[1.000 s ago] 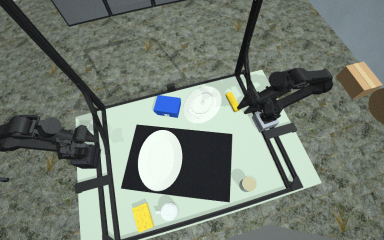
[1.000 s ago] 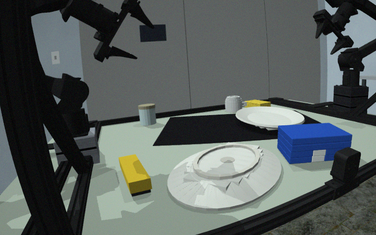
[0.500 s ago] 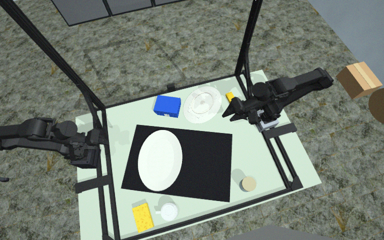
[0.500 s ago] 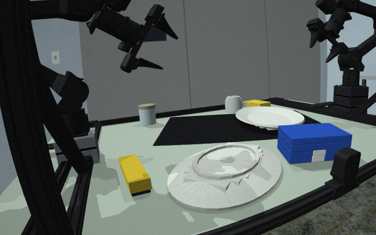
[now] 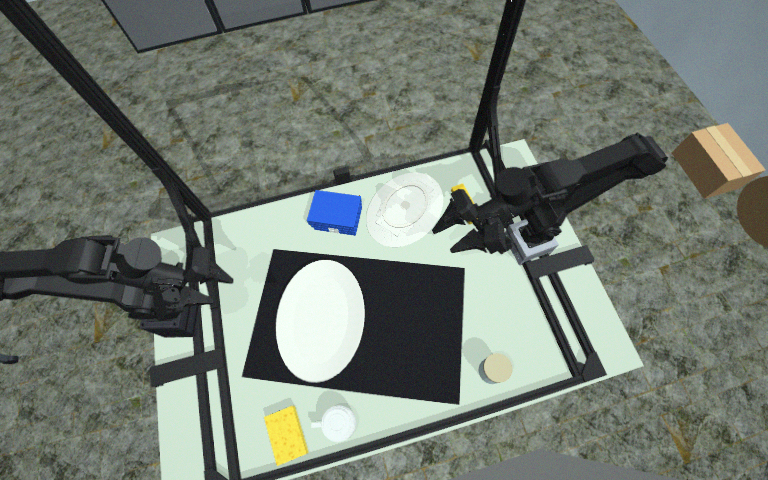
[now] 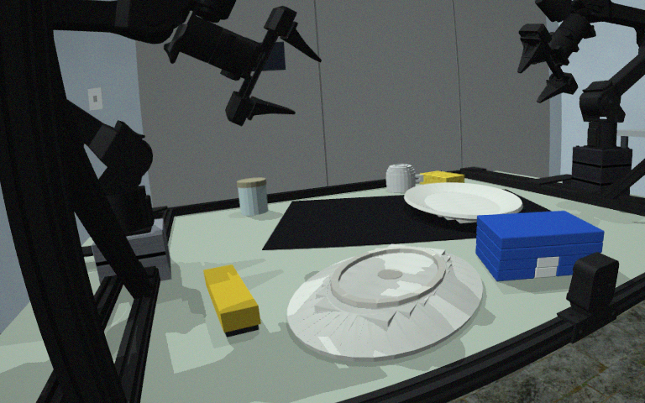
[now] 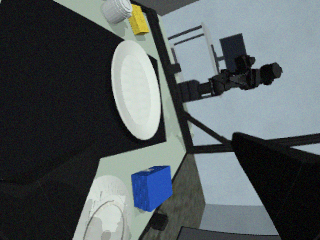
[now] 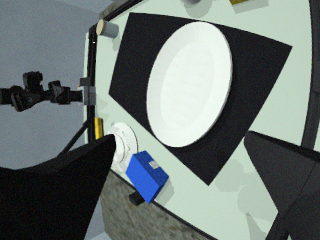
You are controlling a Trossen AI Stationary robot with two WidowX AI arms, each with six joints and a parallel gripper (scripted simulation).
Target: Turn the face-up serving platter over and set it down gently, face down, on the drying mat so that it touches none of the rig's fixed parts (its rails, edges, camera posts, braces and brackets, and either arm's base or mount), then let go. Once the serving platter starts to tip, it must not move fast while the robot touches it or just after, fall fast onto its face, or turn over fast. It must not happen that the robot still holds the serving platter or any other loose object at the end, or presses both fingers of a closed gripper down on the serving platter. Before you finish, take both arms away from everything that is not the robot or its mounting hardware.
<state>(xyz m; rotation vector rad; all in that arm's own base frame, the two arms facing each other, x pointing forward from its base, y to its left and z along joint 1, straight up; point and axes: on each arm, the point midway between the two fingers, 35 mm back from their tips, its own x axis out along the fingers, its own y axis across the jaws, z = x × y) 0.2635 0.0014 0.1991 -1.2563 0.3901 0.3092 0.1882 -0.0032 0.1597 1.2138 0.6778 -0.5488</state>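
My right gripper is now 26 cm above the white oval serving platter, 19 cm to the right of it and 4 cm short of it. From my right hand the other things lie so: black drying mat (28 cm to the left, 28 cm below, 7 cm ahead); white mug (30 cm ahead, 24 cm below, 18 cm to the left); blue box (28 cm to the left, 25 cm below, 25 cm behind).
Now: left hand 50 mm short of the white oval serving platter, 350 mm to the left of it and 250 mm above it. From my left hand the other things lie so: tan-lidded jar 270 mm ahead, 50 mm to the left, 230 mm below; yellow block 190 mm behind, 130 mm to the left, 250 mm below; round white plate 230 mm behind, 50 mm to the right, 250 mm below.
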